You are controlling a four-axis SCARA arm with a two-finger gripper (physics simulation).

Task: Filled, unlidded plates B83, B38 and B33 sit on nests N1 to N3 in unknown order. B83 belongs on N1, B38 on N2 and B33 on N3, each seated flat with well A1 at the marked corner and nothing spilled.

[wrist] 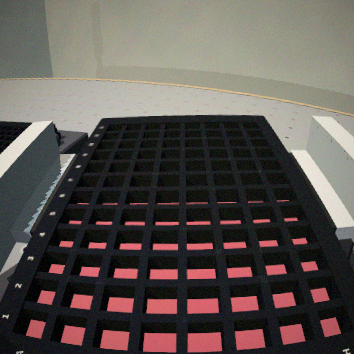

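A black well plate with pinkish-red liquid in its wells fills the middle of the wrist view. Letter A and number 1 are printed at its near left corner, and H at its near right corner. No plate name shows on it. My gripper is shut on this plate, with one pale finger along its left side and one along its right side. Part of another black plate shows at the far left edge, behind the left finger; its label cannot be read. The underside of the held plate is hidden.
A dark grey block shows behind the left finger, beside the held plate. A pale grey table top with small holes stretches behind, ending at a thin yellowish edge. A beige wall stands beyond.
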